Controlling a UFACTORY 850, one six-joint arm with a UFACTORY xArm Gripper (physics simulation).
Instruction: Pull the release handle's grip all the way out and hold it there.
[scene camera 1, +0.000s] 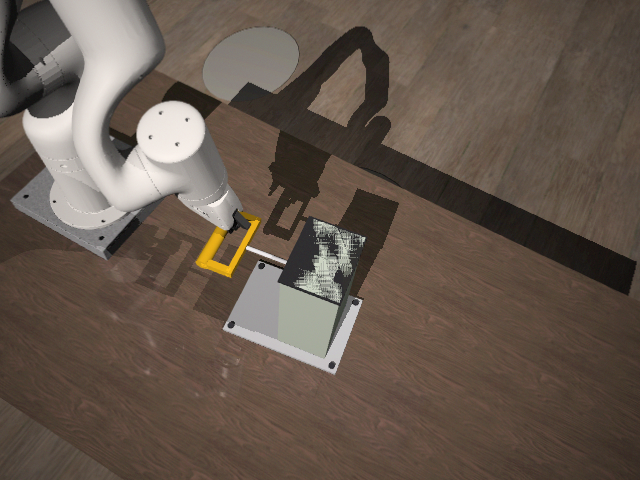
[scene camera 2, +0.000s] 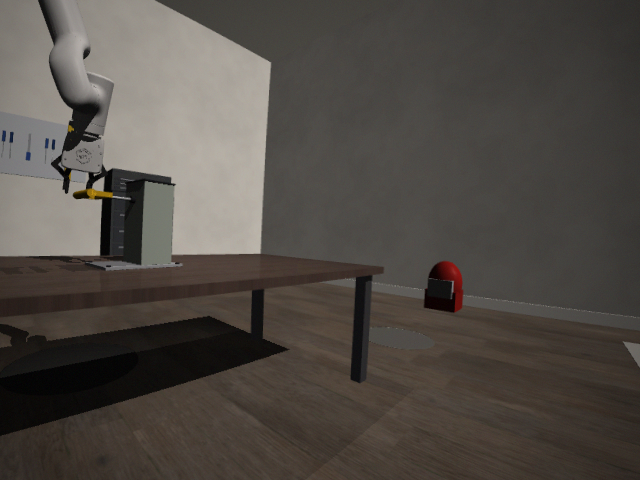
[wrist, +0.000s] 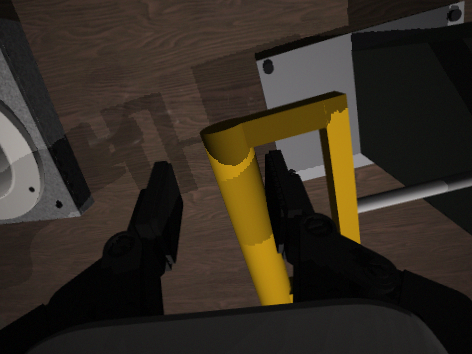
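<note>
The release handle's yellow grip (scene camera 1: 210, 249) (scene camera 2: 92, 194) (wrist: 250, 215) is a rectangular frame with a thick round outer bar. A thin metal rod (scene camera 1: 265, 254) (scene camera 2: 122, 197) (wrist: 407, 195) joins it to the tall grey-green housing (scene camera 1: 305, 320) (scene camera 2: 157, 222), and a long stretch of rod shows outside it. My gripper (scene camera 1: 236, 223) (scene camera 2: 77, 190) (wrist: 221, 178) stands partly open around the round bar, near one end of the grip. In the wrist view the right finger is inside the frame, close against the bar; a gap separates the left finger from it. Contact is unclear.
The housing stands on a light base plate (scene camera 1: 253, 310) (wrist: 305, 80) with dark bolts, on the wooden table (scene camera 1: 439, 361) (scene camera 2: 232, 273). The arm's grey mounting block (scene camera 1: 105, 242) (wrist: 65, 170) is on the grip's other side. A dark drawer cabinet (scene camera 2: 107, 222) stands behind the housing.
</note>
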